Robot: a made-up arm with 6 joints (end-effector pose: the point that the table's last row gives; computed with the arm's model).
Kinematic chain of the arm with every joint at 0, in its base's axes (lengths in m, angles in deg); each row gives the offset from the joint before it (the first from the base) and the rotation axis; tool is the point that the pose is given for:
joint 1: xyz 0 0 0.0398 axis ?
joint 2: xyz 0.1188 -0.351 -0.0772 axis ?
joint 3: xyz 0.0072 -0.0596 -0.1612 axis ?
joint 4: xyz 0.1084 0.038 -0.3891 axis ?
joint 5: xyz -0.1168 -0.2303 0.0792 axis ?
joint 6: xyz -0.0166 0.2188 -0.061 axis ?
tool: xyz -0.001 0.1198 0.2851
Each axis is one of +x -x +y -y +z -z.
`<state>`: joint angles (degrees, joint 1 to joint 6).
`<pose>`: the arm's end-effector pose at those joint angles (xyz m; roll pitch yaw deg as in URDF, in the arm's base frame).
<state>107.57 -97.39 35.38 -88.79 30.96 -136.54</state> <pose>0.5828 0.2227 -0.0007 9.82 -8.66 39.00</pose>
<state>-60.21 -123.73 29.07 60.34 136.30 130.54</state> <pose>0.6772 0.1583 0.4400 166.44 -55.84 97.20</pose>
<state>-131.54 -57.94 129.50 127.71 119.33 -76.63</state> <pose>0.5541 -0.2439 0.5111 -85.65 43.29 137.91</pose>
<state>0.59 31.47 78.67 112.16 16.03 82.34</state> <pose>-0.0105 -0.2957 -0.7184 165.17 34.97 165.03</pose>
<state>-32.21 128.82 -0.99 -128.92 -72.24 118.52</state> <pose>-0.2680 0.1265 0.5141 -45.89 31.83 -6.42</pose>
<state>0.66 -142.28 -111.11 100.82 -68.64 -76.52</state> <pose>0.3697 -0.1672 0.4519 74.82 75.27 162.97</pose>
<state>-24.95 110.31 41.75 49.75 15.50 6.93</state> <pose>-0.1834 -0.4635 0.1499 -164.73 49.58 135.95</pose>
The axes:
joint 1: +x
joint 2: +y
joint 3: +z
joint 4: +x
joint 5: +y
joint 6: -z

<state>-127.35 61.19 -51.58 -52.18 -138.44 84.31</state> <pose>-0.4333 -0.0642 0.3572 -118.01 15.61 59.34</pose>
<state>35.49 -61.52 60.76 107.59 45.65 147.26</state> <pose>0.8460 -0.1096 -0.3347 -11.54 39.38 -33.24</pose>
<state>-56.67 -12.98 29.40 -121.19 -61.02 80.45</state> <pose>0.0225 -0.8229 -0.1999 -101.40 6.52 114.25</pose>
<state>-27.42 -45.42 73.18 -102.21 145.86 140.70</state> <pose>0.4880 -0.4649 -0.0571 54.55 14.42 129.85</pose>
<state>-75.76 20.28 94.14 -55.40 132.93 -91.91</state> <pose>-0.1192 -0.5697 0.0669 -152.32 6.74 -146.87</pose>
